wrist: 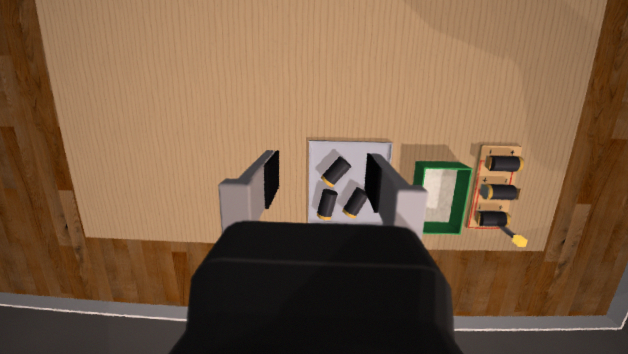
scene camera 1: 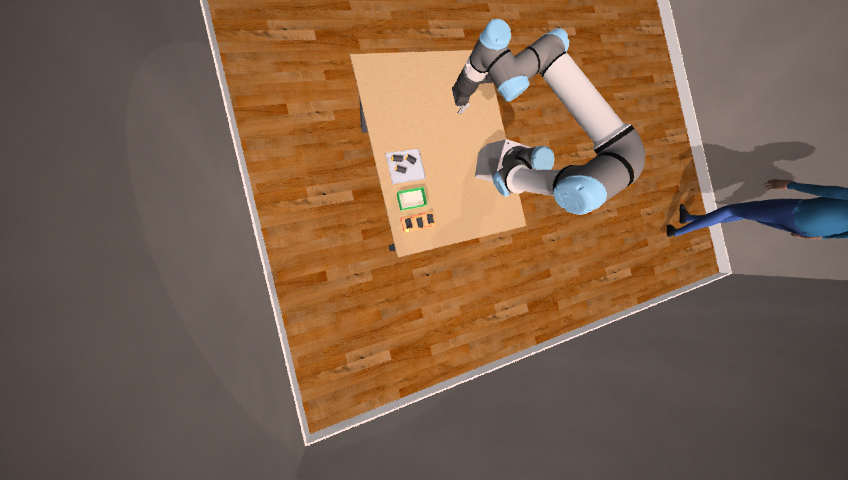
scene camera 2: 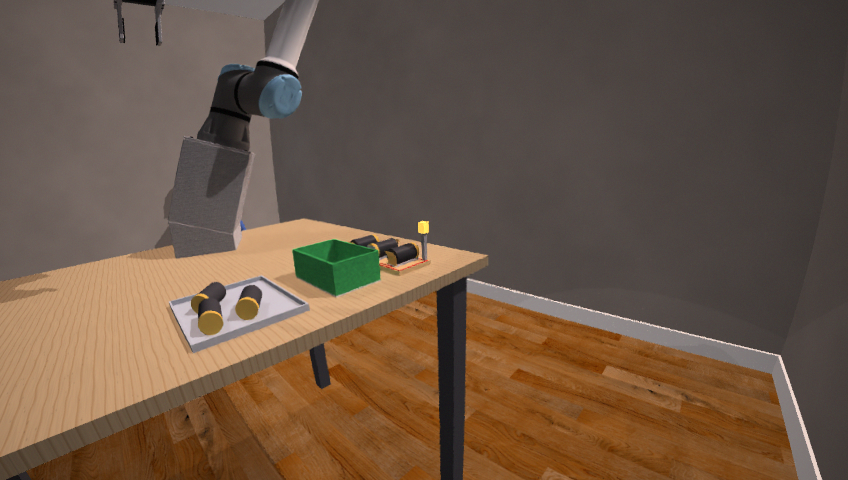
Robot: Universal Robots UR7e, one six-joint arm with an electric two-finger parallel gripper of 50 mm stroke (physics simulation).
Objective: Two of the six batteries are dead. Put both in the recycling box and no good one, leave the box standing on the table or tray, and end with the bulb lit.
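Seen in the pictures: gripper, fingertip midpoint: [wrist: 322,170] [scene camera 1: 458,106] [scene camera 2: 141,42]; arm's base, origin of the base link: [scene camera 2: 223,145].
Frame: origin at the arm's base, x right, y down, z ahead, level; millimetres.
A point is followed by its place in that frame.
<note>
My gripper [scene camera 1: 461,109] @(x 161, y -168, z 371 mm) [scene camera 2: 140,41] @(x 161, y -168, z 371 mm) [wrist: 322,170] @(x 161, y -168, z 371 mm) is open and empty, high above the table. Three black batteries with gold ends [wrist: 336,171] @(x 111, y 259, z 484 mm) [wrist: 327,204] @(x 115, y 258, z 562 mm) [wrist: 355,202] @(x 56, y 259, z 546 mm) lie apart on the grey tray [scene camera 2: 289,295] @(x -17, y 287, z 540 mm) [wrist: 316,150] @(x 160, y 292, z 455 mm). The green recycling box [scene camera 1: 411,189] @(x -72, y 247, z 504 mm) [scene camera 2: 336,276] @(x -90, y 258, z 583 mm) [wrist: 465,200] @(x -168, y 236, z 489 mm) stands upright between tray and holder; its pale floor shows no battery in the wrist view. Three more batteries [wrist: 505,163] @(x -233, y 250, z 398 mm) [wrist: 502,192] @(x -250, y 250, z 460 mm) [wrist: 493,219] @(x -254, y 250, z 525 mm) lie side by side in the holder [wrist: 515,150] @(x -269, y 285, z 370 mm), marked plus and minus. The bulb [scene camera 2: 423,227] @(x -298, y 213, z 556 mm) [wrist: 519,241] @(x -295, y 205, z 547 mm) on its post is bright yellow. Which batteries are dead cannot be told.
The wooden table [scene camera 1: 428,130] @(x 297, y 295, z 365 mm) [scene camera 2: 107,333] @(x 275, y 295, z 485 mm) [wrist: 175,100] @(x 482, y 296, z 402 mm) carries everything. The robot's base stands on a grey block [scene camera 2: 208,190] @(x 60, y 120, z 77 mm) at the table's far side in scene view 2. A person [scene camera 1: 818,215] is beyond the robot, at the right in scene view 1.
</note>
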